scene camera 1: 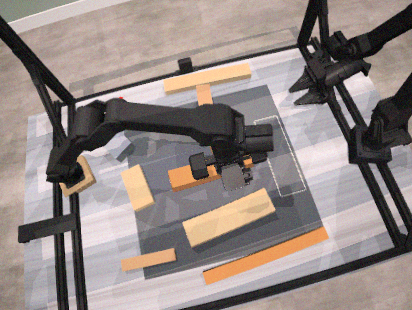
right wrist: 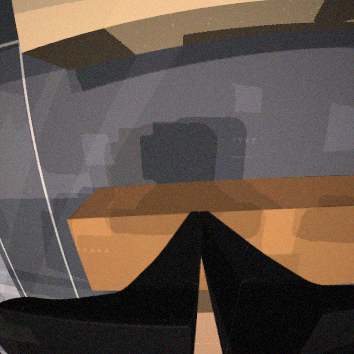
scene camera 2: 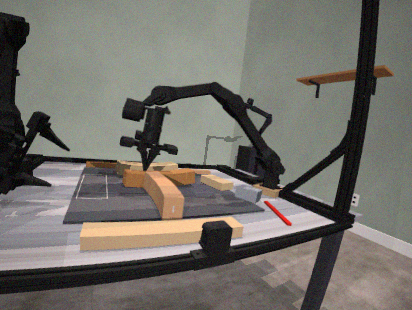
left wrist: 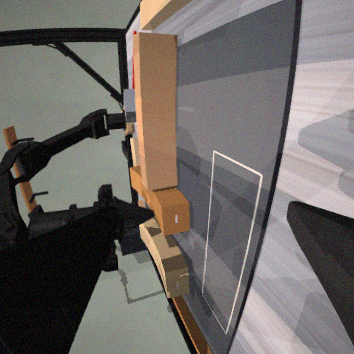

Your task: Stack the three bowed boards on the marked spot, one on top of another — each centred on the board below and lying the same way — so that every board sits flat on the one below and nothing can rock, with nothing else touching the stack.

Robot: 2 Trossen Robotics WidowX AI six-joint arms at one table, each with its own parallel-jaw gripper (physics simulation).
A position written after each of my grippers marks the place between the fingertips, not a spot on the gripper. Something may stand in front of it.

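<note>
Scene camera 1 gives me a pale board [scene camera 1: 213, 224] resting on a marked spot [scene camera 1: 160, 227], and it shows my right gripper [scene camera 1: 230, 168] as well as my left gripper [scene camera 1: 291, 98], which is open and holds nothing. In scene camera 2 I find my left gripper [scene camera 2: 60, 168] again, together with my right gripper [scene camera 2: 144, 170]. The right wrist view has the board [right wrist: 69, 41] and my right gripper [right wrist: 198, 219]. As for the left wrist view, the board [left wrist: 171, 265] is visible there, and so are my left gripper [left wrist: 202, 212] and my right gripper [left wrist: 153, 213].
</note>
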